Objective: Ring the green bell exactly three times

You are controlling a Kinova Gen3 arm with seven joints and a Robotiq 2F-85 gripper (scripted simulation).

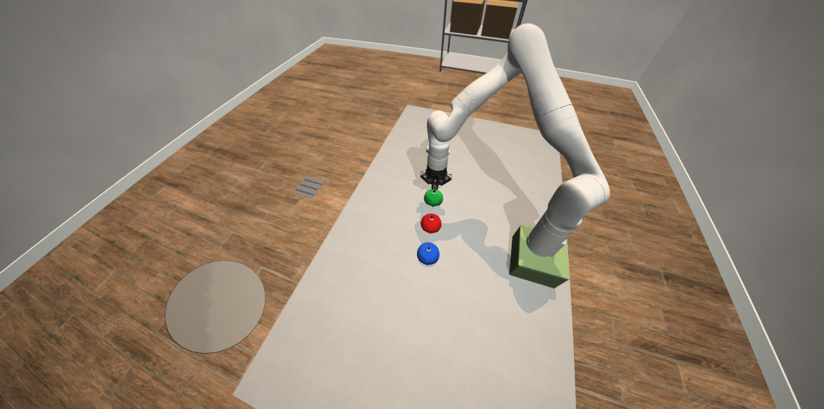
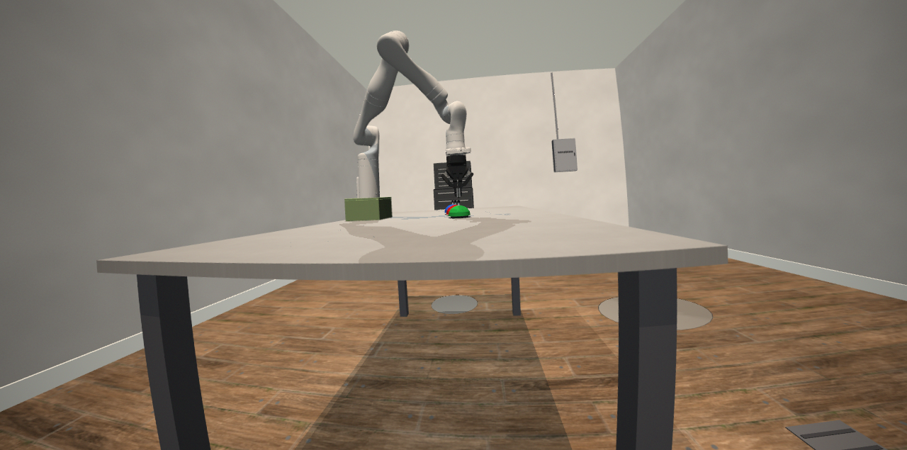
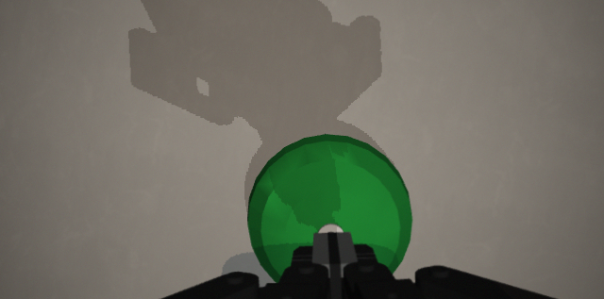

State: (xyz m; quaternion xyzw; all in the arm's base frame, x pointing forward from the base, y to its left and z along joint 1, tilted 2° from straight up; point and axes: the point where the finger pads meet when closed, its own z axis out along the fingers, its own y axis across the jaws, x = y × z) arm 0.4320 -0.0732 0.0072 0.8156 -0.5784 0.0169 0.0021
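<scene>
Now: hand 5 cm above the green bell. The rest, counted from my hand: red bell: 12 cm to the left, 5 cm below, 4 cm behind; blue bell: 24 cm to the left, 8 cm behind, 5 cm below.
</scene>
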